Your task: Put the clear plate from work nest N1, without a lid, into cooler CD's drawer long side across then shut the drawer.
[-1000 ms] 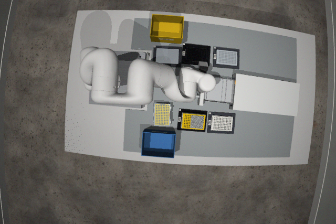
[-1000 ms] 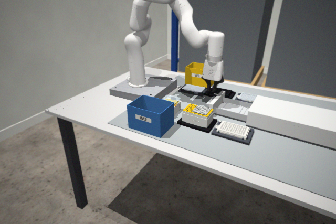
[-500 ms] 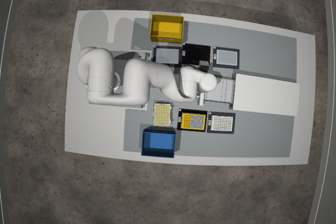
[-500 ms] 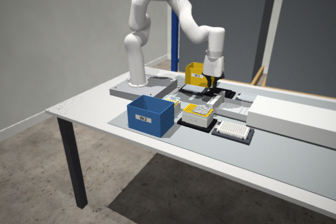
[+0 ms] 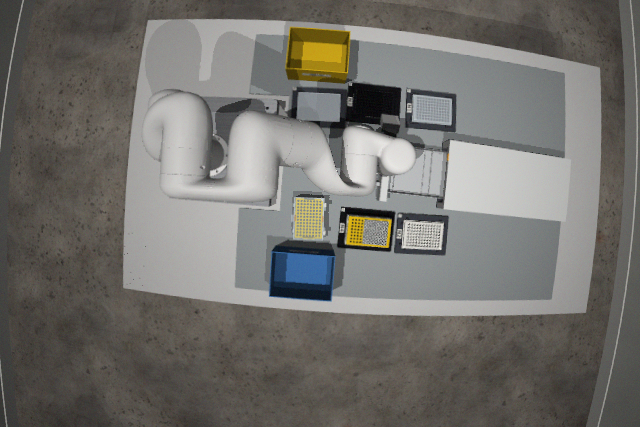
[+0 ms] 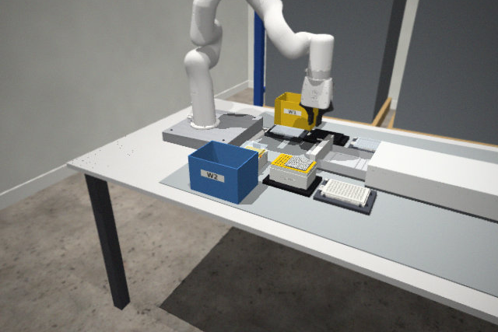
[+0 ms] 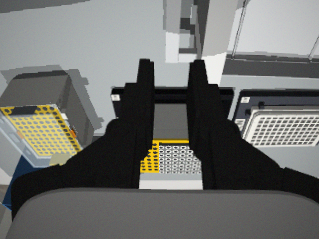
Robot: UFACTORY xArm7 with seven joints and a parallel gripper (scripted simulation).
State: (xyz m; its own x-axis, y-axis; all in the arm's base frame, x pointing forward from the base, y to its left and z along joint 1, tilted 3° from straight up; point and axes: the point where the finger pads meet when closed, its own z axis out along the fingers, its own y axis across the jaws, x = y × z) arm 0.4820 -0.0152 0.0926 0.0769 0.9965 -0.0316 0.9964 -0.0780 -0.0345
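Now: the clear plate 190 mm ahead of my hand, 180 mm to the left of it and 140 mm below it. The rest, counted from my hand: drawer: 150 mm ahead, 130 mm below, 10 mm to the right; then black plate: 190 mm to the left, 140 mm below; then tip box: 190 mm to the right, 100 mm below, 10 mm behind.
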